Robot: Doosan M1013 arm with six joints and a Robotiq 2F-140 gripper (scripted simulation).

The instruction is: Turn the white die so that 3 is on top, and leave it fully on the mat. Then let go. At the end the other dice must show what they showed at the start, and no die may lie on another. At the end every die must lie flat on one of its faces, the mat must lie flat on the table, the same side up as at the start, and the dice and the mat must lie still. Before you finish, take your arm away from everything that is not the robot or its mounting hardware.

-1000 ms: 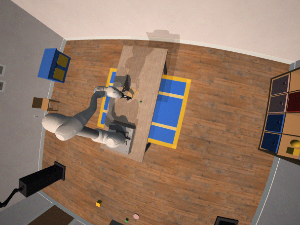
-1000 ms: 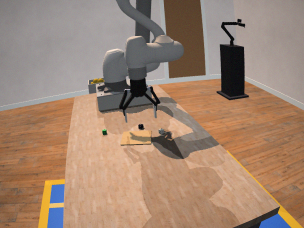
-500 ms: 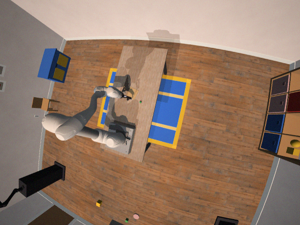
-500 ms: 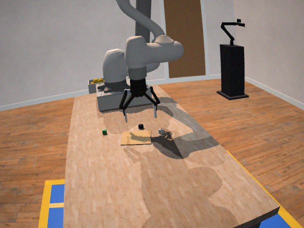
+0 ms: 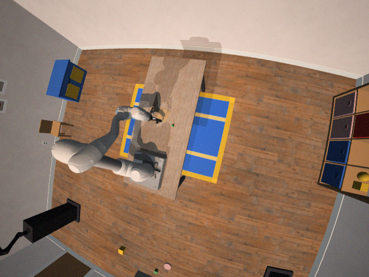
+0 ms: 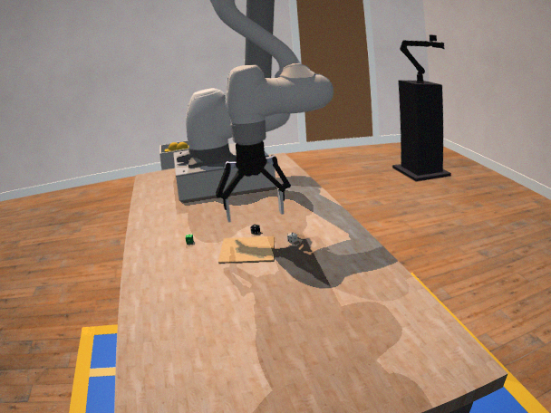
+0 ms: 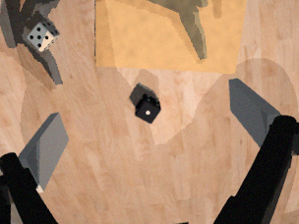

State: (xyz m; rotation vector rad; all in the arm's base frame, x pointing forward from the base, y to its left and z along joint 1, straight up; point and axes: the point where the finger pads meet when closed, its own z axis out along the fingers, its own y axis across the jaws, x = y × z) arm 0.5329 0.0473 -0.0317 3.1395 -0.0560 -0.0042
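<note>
The black die is 20 mm behind my hand and 50 mm below it. Also, from my hand: tan mat: 80 mm ahead, 50 mm to the right, 60 mm below; green die: 20 mm behind, 190 mm to the right, 50 mm below; white die: 80 mm ahead, 80 mm to the left, 50 mm below.
</note>
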